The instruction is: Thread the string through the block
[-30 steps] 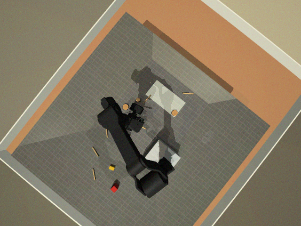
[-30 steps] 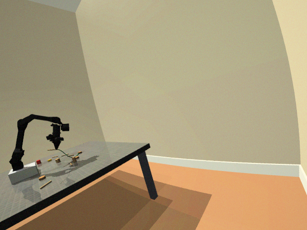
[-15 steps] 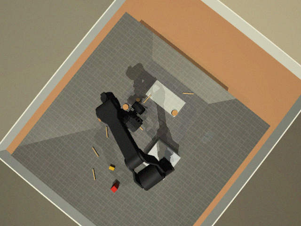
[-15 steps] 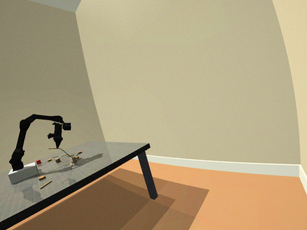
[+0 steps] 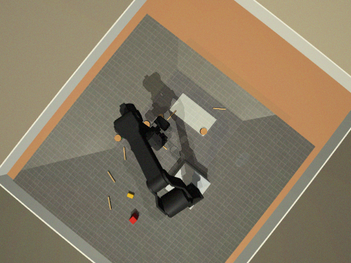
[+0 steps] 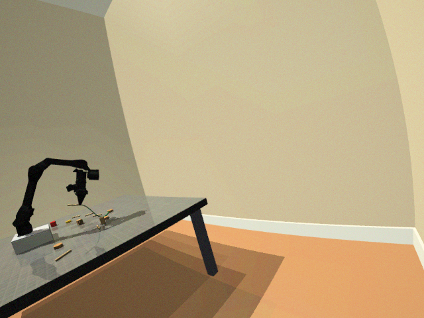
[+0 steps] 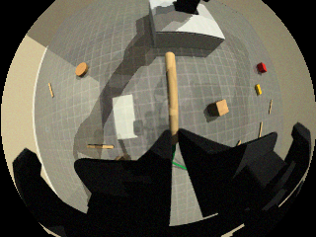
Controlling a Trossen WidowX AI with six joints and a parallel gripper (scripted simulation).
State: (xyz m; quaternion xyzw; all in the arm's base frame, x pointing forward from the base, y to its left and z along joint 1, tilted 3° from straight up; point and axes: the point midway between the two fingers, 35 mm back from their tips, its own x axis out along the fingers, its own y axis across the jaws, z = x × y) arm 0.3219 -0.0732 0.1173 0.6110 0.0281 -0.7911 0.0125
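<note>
Right now my gripper tip is 1 cm below the thin wooden stick and 1 cm past it. Also, from my gripper tip: yellow cube 36 cm to the left, 13 cm below, 11 cm behind; then round button 18 cm ahead, 17 cm to the left, 13 cm below; then wooden block 14 cm to the left, 12 cm below, 3 cm behind.
</note>
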